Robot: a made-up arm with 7 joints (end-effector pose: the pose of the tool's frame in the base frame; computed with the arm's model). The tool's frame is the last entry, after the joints.
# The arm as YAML. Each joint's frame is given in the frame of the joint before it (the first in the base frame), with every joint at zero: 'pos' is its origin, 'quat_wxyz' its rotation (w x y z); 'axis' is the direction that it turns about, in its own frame. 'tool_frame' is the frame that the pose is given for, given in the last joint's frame.
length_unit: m
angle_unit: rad
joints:
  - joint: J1
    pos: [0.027, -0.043, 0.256]
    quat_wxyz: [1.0, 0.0, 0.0, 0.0]
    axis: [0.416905, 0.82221, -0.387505]
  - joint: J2
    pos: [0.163, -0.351, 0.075]
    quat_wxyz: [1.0, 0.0, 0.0, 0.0]
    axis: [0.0, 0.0, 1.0]
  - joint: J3
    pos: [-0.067, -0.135, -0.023]
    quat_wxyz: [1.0, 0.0, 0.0, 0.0]
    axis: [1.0, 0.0, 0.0]
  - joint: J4
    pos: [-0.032, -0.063, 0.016]
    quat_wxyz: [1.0, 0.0, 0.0, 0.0]
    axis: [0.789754, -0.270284, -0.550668]
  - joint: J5
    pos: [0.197, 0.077, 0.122]
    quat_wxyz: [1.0, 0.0, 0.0, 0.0]
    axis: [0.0, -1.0, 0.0]
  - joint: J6
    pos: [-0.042, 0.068, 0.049]
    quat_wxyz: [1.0, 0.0, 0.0, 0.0]
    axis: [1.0, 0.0, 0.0]
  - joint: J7
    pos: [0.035, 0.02, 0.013]
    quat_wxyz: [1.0, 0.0, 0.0, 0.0]
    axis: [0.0, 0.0, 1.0]
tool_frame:
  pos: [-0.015, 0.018, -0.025]
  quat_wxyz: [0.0, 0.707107, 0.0, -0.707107]
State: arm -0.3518 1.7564 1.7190 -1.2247 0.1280 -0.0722 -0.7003
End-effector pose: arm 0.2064 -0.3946 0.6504 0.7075 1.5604 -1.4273
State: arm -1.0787 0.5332 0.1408 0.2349 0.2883 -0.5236 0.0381
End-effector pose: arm 0.0521 -0.1772 0.7892 2.1968 0.0534 -0.3372
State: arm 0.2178 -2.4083 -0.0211 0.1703 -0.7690 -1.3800 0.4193
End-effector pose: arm 0.0677 -0.4092 0.4630 0.2352 0.5763 1.9405
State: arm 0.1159 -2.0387 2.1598 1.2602 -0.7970 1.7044 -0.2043
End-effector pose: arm -0.0147 -0.3314 -0.0902 -0.0497 2.4274 1.6046
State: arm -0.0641 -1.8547 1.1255 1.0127 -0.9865 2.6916 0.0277
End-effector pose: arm -0.2502 -0.3427 0.1769 0.5595 -2.0030 -2.1799
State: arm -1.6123 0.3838 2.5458 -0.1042 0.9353 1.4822 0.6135
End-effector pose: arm 0.0875 -0.2438 0.9194 0.0662 -2.1834 -0.3753
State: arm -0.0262 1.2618 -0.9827 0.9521 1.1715 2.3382 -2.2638
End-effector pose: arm 0.2061 -0.3946 0.5696 0.1622 1.2361 -2.7010
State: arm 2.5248 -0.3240 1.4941 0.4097 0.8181 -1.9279 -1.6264
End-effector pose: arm -0.6332 -0.3020 0.3727 -1.6756 -1.5001 -0.5166
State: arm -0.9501 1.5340 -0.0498 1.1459 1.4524 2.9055 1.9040
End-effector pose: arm 0.1841 -0.0960 0.8533 0.6554 -1.2778 -1.7410
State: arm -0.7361 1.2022 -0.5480 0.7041 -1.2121 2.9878 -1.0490
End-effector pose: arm 0.1692 -0.1188 0.7871 0.5619 -0.1034 1.7522
